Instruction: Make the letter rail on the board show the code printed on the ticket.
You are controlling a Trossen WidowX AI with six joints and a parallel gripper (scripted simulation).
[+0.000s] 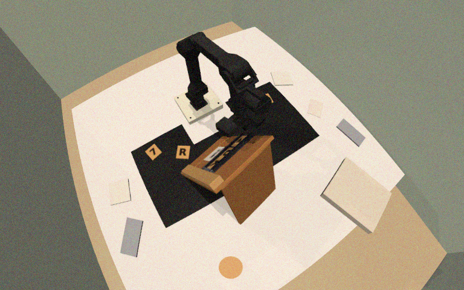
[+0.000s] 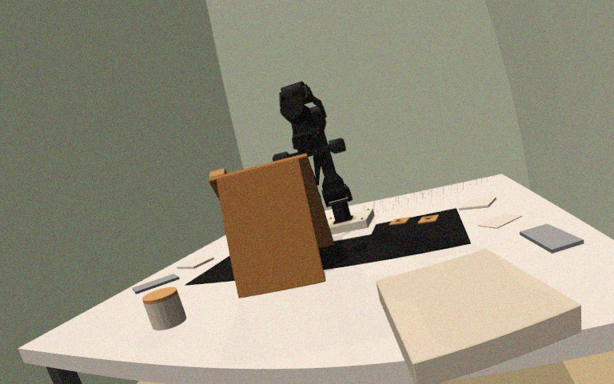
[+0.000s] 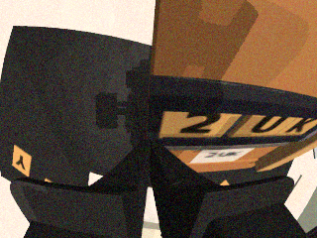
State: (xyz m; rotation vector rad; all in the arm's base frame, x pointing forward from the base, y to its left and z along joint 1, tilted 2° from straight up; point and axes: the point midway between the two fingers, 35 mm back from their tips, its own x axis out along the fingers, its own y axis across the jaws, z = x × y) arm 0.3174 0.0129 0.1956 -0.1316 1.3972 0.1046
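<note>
The letter tile is 3 cm to the right of my gripper tip, 2 cm ahead of it and 1 cm below it. Round my gripper tip: black mat: 19 cm below, 12 cm behind, 3 cm to the right; then k tile: 15 cm to the right, 4 cm ahead, 1 cm below; then white ticket: 11 cm to the right, 10 cm below, 3 cm behind.
</note>
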